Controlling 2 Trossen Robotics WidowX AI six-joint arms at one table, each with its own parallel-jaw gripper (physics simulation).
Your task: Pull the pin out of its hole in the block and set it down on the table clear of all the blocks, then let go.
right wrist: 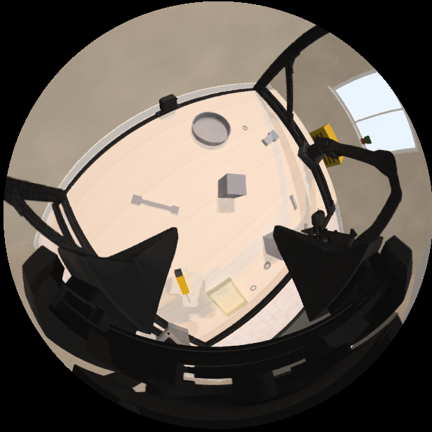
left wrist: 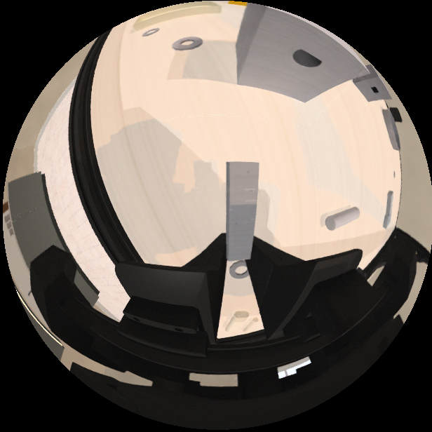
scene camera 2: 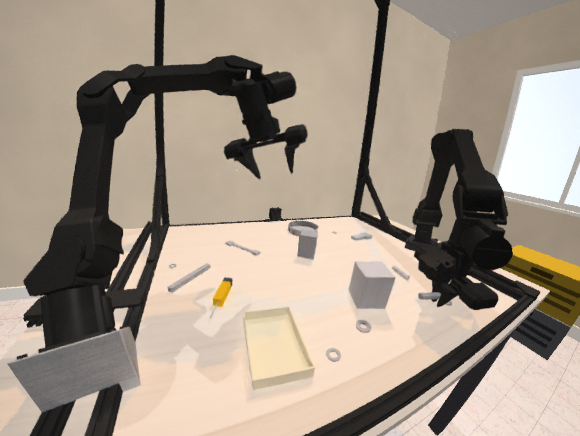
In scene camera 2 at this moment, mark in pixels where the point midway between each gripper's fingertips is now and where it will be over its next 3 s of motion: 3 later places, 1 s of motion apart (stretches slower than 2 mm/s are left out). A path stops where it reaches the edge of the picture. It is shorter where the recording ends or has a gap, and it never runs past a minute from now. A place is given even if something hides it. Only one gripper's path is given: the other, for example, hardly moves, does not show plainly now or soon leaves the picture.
The left gripper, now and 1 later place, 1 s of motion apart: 436, 303; 449, 294
